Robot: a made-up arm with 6 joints.
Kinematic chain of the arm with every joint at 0, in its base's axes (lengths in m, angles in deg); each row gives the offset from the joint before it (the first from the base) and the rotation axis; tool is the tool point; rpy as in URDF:
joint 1: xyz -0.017 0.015 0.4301 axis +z
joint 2: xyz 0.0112 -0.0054 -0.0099 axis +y
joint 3: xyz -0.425 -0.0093 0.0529 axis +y
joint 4: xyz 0.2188 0.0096 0.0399 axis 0.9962 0 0.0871
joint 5: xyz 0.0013 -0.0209 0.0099 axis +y
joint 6: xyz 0.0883 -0.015 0.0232 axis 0.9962 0 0.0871
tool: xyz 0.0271 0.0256 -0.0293 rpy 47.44 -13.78 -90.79
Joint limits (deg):
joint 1: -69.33..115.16
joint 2: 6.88..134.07
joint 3: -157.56..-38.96
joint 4: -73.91..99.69
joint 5: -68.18..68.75
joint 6: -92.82..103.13
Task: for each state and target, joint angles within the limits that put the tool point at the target. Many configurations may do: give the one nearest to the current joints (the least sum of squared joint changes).
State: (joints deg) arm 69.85 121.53 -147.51 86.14 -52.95 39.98
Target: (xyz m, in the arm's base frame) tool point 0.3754 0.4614 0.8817
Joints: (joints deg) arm 57.19 130.21 -152.15 83.16 -37.96 35.66
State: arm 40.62 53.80 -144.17 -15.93 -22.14 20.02
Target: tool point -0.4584 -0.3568 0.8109
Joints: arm 41.75 6.88 -109.44 -20.49 -28.18 23.90
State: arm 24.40 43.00 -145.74 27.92 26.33 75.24
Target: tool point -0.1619 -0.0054 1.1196
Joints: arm 13.92 53.18 -130.38 29.19 37.71 70.74
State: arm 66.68 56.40 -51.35 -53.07 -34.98 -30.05
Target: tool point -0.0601 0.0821 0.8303
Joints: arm 77.46 43.49 -38.96 -65.61 -48.30 -24.18
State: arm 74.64 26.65 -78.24 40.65 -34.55 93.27
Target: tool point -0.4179 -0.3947 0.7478
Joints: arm 37.24 6.88 -101.10 33.90 -57.75 95.89
